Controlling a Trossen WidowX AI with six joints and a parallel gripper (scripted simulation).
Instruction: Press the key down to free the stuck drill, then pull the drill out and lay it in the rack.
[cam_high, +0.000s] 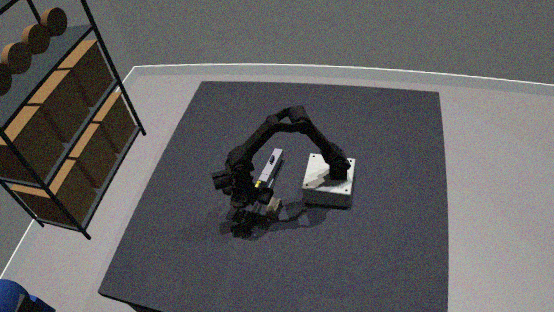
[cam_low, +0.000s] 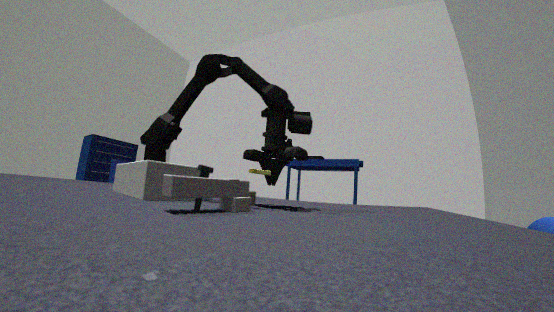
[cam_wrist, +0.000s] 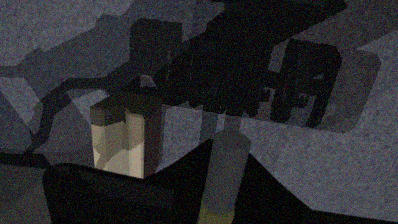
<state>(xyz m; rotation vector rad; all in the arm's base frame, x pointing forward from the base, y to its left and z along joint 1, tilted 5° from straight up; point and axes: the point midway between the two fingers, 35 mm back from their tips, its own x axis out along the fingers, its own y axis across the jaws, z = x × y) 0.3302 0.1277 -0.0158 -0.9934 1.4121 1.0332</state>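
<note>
Right now my gripper tip is 10 mm past the drill, 40 mm to the left of it and 30 mm below it. Also, from my gripper tip: black key: 60 mm behind, 220 mm to the right, 10 mm below; then tan block: 80 mm behind, 10 mm to the right, 40 mm below.
</note>
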